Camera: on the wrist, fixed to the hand. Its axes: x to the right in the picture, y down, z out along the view.
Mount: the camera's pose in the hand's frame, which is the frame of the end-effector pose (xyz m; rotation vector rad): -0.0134 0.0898 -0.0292 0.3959 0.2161 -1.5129
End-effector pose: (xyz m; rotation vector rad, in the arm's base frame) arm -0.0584 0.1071 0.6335 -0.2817 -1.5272 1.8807
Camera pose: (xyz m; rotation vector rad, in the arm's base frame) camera -0.0654 0.1149 0.5387 0.6718 -0.6953 0.7902
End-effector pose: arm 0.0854 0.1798 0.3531 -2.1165 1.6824 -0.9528
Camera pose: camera -0.0030 0.1720 0.3182 2.5954 0.4053 1.5182
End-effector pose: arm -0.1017 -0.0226 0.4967 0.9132 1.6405 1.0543
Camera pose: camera -0.1178 -0.0099 0.5899 -0.3654 2.0577 -0.2476
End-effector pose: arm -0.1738 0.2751 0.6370 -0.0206 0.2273 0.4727
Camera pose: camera -0.2323 0.3470 0.6145 0.1392 0.4405 -1.0893
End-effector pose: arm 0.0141 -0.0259 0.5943 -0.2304 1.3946 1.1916
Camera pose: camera -0.0671 -0.0137 0.6428 -0.9291 1.1140 -0.3612
